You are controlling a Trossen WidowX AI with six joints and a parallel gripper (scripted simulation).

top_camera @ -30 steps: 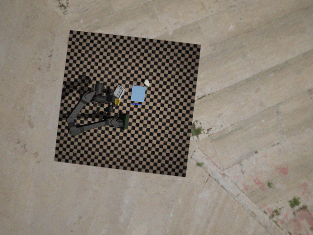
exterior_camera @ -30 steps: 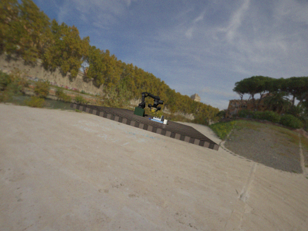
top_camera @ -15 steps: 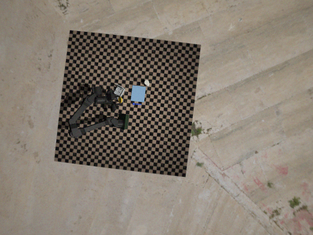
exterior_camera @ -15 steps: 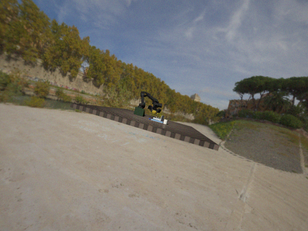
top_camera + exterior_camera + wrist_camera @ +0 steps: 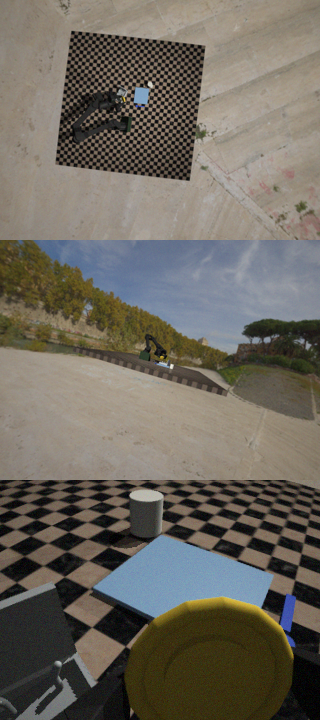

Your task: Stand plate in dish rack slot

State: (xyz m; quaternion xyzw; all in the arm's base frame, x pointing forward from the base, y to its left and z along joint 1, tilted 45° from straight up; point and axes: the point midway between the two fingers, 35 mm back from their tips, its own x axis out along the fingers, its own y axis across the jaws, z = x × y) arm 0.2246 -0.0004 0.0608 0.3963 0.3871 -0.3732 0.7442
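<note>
My gripper tip is 5 cm short of the grey dish rack, 5 cm to the right of it and 5 cm above it. From my gripper tip the other things lie so: yellow plate 1 cm to the left; light blue mat 5 cm ahead, 14 cm to the right, 7 cm below; blue spoon 5 cm behind, 12 cm to the right, 7 cm below.
</note>
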